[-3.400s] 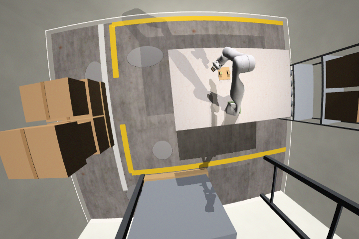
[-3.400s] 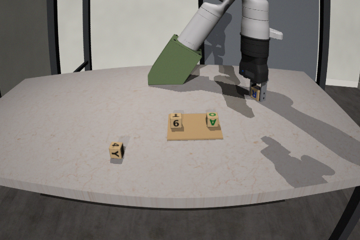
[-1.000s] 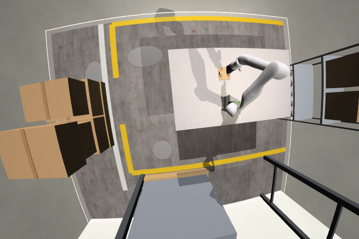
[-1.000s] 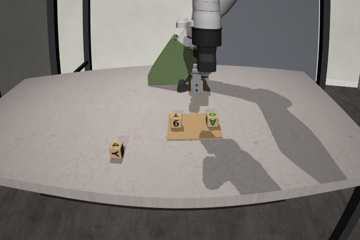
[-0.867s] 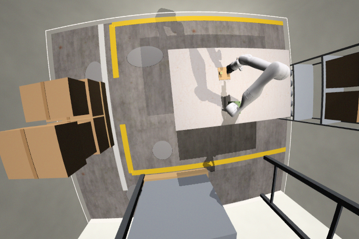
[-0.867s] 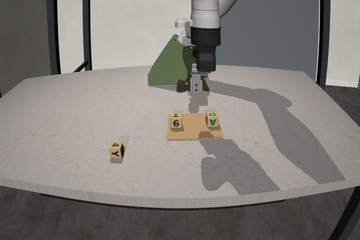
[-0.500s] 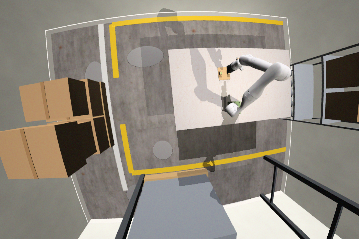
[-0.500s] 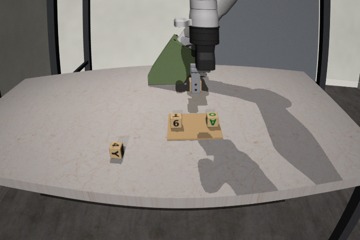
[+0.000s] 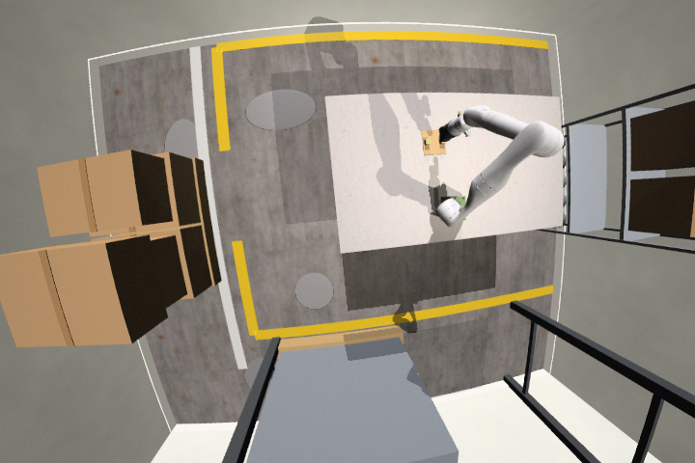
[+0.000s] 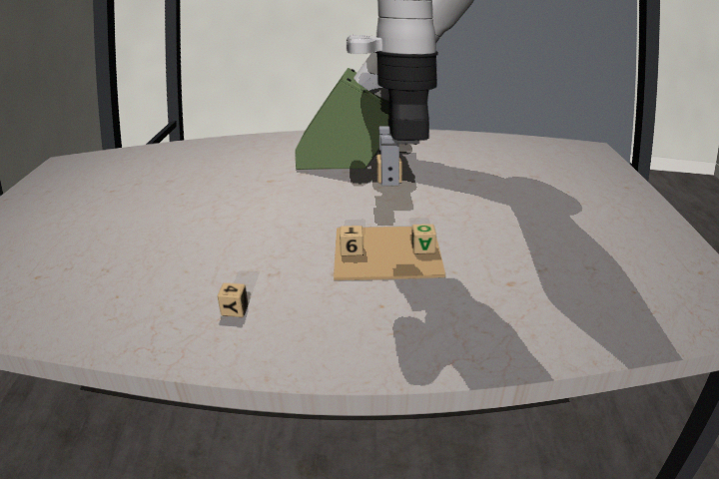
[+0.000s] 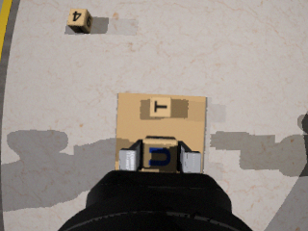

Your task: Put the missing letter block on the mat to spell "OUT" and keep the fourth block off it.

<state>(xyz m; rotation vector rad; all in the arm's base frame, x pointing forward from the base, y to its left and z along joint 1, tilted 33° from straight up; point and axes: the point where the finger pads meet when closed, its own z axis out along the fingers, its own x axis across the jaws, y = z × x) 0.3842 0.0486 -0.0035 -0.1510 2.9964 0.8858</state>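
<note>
The tan mat is 12 cm below my hand.
</note>
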